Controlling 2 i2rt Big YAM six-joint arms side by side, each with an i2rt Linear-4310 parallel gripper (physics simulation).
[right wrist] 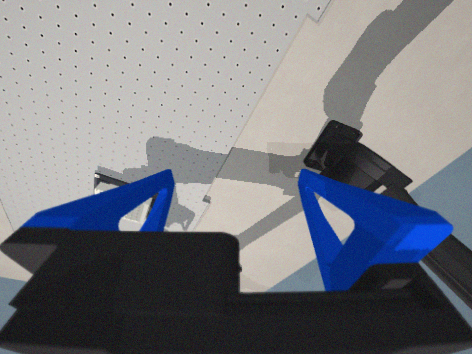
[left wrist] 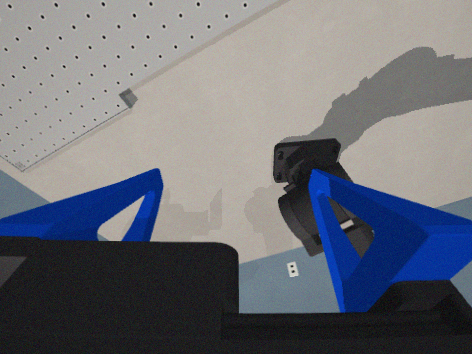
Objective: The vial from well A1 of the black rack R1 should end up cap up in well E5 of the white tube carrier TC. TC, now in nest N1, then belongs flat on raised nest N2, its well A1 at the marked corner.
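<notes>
My left gripper is open and empty, above the beige table beside the perforated board. My right gripper is open and empty, high above the board's edge. In the right wrist view a white object in a dark-edged frame stands on the board, mostly hidden behind the left finger. It looks like the tube carrier in a nest, but its wells and marked corner cannot be made out, nor can I tell which nest it is. The black rack R1 and the vial do not show in either view.
The perforated board lies on the beige table. A black arm base stands on the table near the right finger in each view. Arm shadows cross the board and table. A small white outlet plate shows beyond the table.
</notes>
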